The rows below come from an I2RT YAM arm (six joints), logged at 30 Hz.
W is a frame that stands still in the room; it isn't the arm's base.
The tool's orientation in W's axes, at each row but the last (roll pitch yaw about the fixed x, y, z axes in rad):
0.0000 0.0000 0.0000
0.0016 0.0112 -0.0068
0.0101 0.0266 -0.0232
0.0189 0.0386 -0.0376
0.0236 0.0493 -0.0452
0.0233 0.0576 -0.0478
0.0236 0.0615 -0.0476
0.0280 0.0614 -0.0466
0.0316 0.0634 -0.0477
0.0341 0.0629 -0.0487
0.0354 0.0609 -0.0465
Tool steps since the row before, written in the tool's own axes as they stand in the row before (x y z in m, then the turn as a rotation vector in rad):
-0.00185 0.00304 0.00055 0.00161 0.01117 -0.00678
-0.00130 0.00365 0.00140 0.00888 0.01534 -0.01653
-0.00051 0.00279 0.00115 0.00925 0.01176 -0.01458
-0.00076 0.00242 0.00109 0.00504 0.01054 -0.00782
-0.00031 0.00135 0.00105 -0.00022 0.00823 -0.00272
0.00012 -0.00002 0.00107 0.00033 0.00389 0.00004
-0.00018 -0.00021 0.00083 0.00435 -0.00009 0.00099
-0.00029 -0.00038 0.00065 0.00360 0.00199 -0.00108
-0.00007 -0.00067 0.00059 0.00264 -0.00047 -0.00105
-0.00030 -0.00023 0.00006 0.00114 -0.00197 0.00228
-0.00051 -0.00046 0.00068 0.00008 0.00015 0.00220
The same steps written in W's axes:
-0.00185 0.00304 0.00055 0.00161 0.01117 -0.00678
-0.00126 0.00366 0.00142 0.00880 0.01531 -0.01660
-0.00041 0.00279 0.00119 0.00914 0.01170 -0.01470
-0.00062 0.00242 0.00116 0.00514 0.01050 -0.00781
-0.00020 0.00134 0.00110 0.00003 0.00830 -0.00251
0.00018 -0.00005 0.00106 0.00052 0.00387 0.00011
-0.00014 -0.00022 0.00083 0.00439 -0.00032 0.00072
-0.00027 -0.00039 0.00066 0.00362 0.00185 -0.00124
-0.00007 -0.00069 0.00057 0.00254 -0.00056 -0.00123
-0.00031 -0.00022 0.00007 0.00118 -0.00211 0.00214
-0.00049 -0.00046 0.00069 0.00022 0.00006 0.00219

